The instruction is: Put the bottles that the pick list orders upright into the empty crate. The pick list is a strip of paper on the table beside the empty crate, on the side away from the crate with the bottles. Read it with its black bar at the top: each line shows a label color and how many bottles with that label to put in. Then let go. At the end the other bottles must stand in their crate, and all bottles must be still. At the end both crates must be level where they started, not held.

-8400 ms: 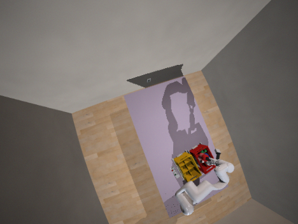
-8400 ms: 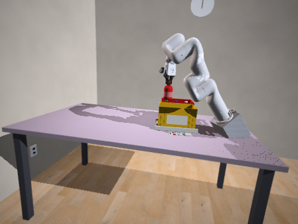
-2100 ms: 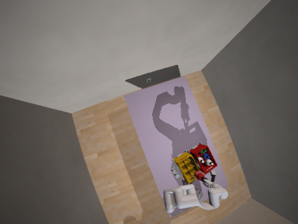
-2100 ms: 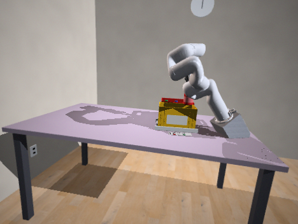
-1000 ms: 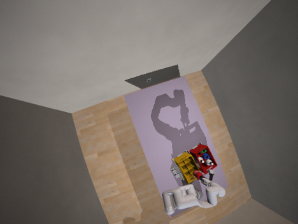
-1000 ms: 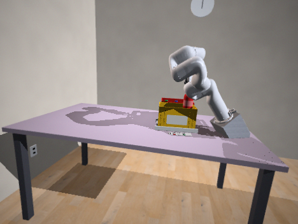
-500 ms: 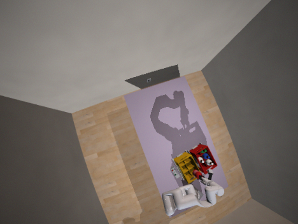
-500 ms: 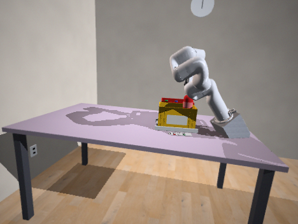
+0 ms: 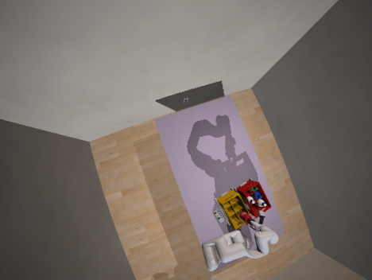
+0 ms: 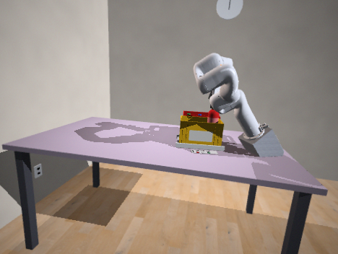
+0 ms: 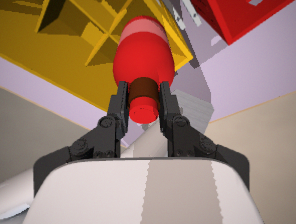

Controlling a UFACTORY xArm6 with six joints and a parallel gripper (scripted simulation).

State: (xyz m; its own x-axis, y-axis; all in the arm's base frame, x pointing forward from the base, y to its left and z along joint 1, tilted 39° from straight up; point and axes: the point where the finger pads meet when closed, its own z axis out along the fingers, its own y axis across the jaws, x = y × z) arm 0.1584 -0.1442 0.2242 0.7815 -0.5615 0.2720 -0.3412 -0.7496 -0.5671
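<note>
Now: the yellow crate 6 cm ahead of my hand, 7 cm to the left of it and 19 cm below it. The rest, counted from my hand: red crate (13 cm ahead, 14 cm to the right, 19 cm below); blue-label bottle (15 cm ahead, 19 cm to the right, 18 cm below); white bottle (6 cm ahead, 22 cm to the right, 18 cm below).
</note>
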